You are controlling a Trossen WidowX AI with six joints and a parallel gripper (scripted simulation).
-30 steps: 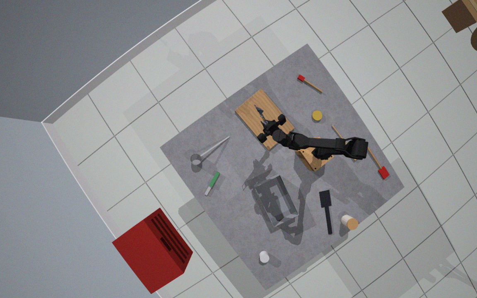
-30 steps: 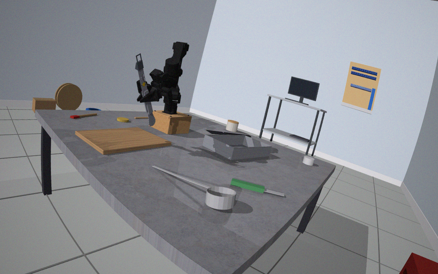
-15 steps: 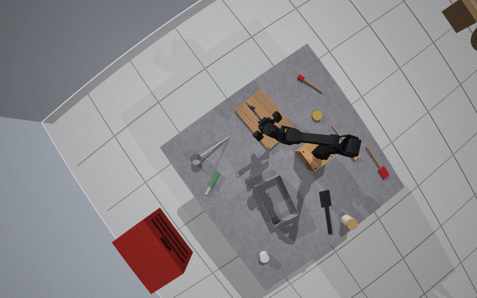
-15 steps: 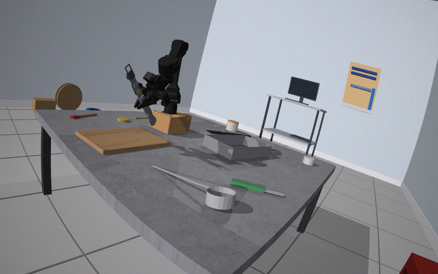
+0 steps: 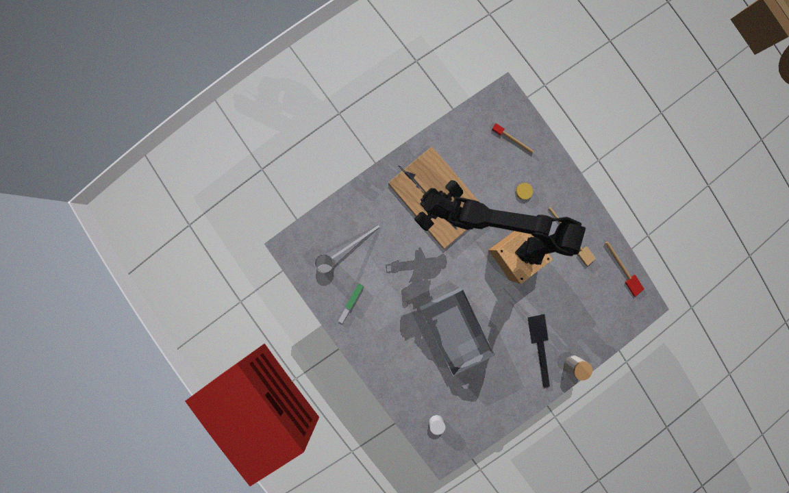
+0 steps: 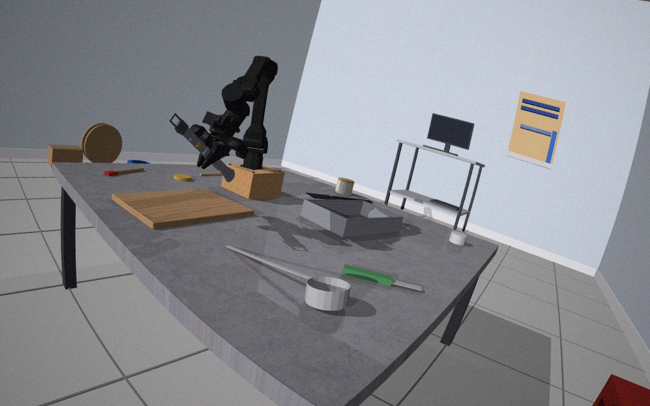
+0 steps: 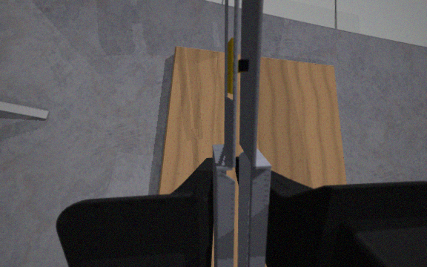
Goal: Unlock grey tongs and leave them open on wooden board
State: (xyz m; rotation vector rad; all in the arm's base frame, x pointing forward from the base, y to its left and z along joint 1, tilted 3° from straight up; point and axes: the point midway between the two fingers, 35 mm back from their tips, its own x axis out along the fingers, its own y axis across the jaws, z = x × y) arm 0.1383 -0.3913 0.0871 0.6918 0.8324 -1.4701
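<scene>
Right now my gripper tip is 120 mm above the wooden board, 60 mm past it and 20 mm to the right of it. The rest, counted from my gripper tip: black spatula 790 mm to the left, 130 mm below, 70 mm ahead; then grey roasting tin 460 mm to the left, 280 mm ahead, 100 mm below; then green-handled tool 520 mm ahead, 120 mm below, 70 mm to the left.
</scene>
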